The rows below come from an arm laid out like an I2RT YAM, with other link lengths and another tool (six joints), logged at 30 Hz.
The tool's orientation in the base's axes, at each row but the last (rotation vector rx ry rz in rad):
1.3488 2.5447 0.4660
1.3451 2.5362 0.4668
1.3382 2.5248 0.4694
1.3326 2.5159 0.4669
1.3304 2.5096 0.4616
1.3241 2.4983 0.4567
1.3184 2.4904 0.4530
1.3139 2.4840 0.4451
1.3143 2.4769 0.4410
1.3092 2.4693 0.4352
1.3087 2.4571 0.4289
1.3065 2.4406 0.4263
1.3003 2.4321 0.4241
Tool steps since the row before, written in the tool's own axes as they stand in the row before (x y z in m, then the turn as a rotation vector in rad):
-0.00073 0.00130 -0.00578 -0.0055 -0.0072 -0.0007
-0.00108 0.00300 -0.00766 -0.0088 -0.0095 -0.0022
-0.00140 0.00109 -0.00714 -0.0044 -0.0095 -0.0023
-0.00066 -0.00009 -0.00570 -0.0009 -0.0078 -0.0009
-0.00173 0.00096 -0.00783 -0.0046 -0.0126 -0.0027
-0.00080 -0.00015 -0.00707 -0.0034 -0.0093 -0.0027
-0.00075 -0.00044 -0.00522 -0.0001 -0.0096 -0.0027
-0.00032 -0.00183 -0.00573 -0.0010 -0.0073 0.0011
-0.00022 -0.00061 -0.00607 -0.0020 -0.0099 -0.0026
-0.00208 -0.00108 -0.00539 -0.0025 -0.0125 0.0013
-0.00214 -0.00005 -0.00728 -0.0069 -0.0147 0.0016
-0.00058 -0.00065 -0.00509 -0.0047 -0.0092 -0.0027
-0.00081 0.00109 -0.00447 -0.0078 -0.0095 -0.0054
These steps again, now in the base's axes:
-0.00057 -0.00092 0.00587 -0.0027 -0.0085 -0.0018
0.00021 -0.00061 0.00827 -0.0031 -0.0127 -0.0011
-0.00098 -0.00178 0.00707 -0.0056 -0.0091 -0.0013
-0.00181 -0.00151 0.00523 -0.0057 -0.0050 -0.0022
-0.00126 -0.00214 0.00768 -0.0080 -0.0109 -0.0021
-0.00239 -0.00178 0.00646 -0.0061 -0.0082 -0.0009
-0.00196 -0.00159 0.00465 -0.0082 -0.0056 -0.0014
-0.00346 -0.00200 0.00451 -0.0044 -0.0046 -0.0038
-0.00277 -0.00128 0.00529 -0.0073 -0.0073 -0.0014
-0.00189 -0.00296 0.00471 -0.0074 -0.0086 -0.0059
-0.00194 -0.00262 0.00685 -0.0066 -0.0135 -0.0065
-0.00236 -0.00135 0.00439 -0.0055 -0.0091 -0.0007
-0.00073 -0.00053 0.00458 -0.0053 -0.0121 0.0021

